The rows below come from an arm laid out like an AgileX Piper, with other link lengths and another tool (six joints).
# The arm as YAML. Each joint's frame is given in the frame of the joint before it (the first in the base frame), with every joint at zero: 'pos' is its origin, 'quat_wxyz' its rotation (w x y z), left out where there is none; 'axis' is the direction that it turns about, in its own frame. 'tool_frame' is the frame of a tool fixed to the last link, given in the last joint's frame.
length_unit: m
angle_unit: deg
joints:
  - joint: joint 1
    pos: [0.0, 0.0, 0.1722]
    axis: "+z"
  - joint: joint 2
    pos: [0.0, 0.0, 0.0]
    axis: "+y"
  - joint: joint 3
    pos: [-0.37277, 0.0, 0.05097]
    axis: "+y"
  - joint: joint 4
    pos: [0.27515, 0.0, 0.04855]
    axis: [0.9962, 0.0, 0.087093]
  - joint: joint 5
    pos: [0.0, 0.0, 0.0]
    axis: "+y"
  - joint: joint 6
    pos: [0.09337, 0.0, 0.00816]
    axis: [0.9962, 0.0, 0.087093]
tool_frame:
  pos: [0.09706, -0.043, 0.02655]
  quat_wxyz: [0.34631, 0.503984, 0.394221, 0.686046]
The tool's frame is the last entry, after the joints.
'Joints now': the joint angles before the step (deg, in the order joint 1, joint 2, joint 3, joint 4, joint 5, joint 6). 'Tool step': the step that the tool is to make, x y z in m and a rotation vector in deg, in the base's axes. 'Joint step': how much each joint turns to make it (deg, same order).
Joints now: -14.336 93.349 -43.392 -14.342 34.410 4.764
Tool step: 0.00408 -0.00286 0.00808 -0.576 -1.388 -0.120
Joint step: -0.194 -0.650 -0.786 -0.356 -0.026 0.185
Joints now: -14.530 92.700 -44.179 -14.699 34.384 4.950
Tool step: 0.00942 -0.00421 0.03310 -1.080 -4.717 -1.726
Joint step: -0.001 -3.015 -3.086 0.001 1.533 1.497
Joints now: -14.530 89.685 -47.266 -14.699 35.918 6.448
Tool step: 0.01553 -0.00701 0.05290 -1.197 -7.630 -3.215
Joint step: -0.048 -3.422 -5.871 0.001 2.124 2.942
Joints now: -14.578 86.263 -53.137 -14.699 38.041 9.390
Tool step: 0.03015 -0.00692 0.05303 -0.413 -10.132 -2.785
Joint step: 0.077 -0.695 -7.345 0.306 -1.378 3.542
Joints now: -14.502 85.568 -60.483 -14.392 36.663 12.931
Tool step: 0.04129 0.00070 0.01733 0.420 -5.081 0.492
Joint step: 1.056 3.796 -6.172 0.894 -2.380 1.025
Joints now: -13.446 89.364 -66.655 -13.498 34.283 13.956
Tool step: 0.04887 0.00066 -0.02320 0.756 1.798 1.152
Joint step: 1.347 8.186 -6.478 0.347 0.224 0.045
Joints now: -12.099 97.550 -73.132 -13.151 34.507 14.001
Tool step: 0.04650 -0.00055 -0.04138 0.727 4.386 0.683
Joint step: 1.119 9.581 -7.278 0.044 2.189 -0.056
